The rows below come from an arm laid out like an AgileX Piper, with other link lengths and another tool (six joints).
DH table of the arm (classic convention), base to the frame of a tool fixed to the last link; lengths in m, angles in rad. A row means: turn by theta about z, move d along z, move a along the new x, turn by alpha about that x. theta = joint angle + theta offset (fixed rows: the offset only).
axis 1: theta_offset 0  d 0.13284  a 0  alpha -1.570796
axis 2: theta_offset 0.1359  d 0  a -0.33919  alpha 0
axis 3: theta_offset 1.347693  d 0  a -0.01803  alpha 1.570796
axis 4: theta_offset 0  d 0.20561  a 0  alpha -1.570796
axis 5: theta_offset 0  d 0  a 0  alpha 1.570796
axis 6: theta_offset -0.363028  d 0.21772  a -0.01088  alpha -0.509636
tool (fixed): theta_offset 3.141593  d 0.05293  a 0  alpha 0
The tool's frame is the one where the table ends.
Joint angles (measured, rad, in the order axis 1, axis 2, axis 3, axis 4, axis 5, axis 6), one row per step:
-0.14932, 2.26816, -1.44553, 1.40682, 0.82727, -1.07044
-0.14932, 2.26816, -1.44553, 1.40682, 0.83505, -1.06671
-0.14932, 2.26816, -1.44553, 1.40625, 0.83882, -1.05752
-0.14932, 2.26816, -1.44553, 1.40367, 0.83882, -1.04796
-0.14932, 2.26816, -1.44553, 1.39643, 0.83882, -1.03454
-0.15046, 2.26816, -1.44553, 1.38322, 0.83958, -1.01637
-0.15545, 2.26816, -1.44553, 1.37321, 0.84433, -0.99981
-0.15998, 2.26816, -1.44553, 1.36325, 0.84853, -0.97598
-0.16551, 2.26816, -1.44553, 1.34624, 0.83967, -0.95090
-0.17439, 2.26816, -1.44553, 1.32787, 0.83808, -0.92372
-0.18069, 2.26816, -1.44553, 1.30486, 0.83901, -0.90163
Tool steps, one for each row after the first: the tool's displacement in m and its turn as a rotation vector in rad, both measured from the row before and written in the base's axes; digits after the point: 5 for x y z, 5 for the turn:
-0.00107, 0.00138, 0.00099, 0.00723, 0.00295, 0.00367
-0.00043, 0.00060, 0.00048, 0.00692, 0.00639, -0.00182
-0.00014, -0.00009, -0.00030, 0.00306, 0.00663, -0.00343
-0.00072, -0.00013, -0.00099, 0.00161, 0.00971, -0.00242
-0.00143, -0.00068, -0.00178, 0.00010, 0.01357, -0.00167
-0.00111, -0.00204, -0.00083, 0.00426, 0.01253, -0.00397
-0.00092, -0.00197, -0.00082, 0.00750, 0.01736, -0.00805
0.00020, -0.00496, -0.00346, -0.00598, 0.01761, -0.01469
-0.00068, -0.00552, -0.00278, -0.00100, 0.01976, -0.01336
-0.00219, -0.00370, -0.00326, -0.00530, 0.01734, -0.00317

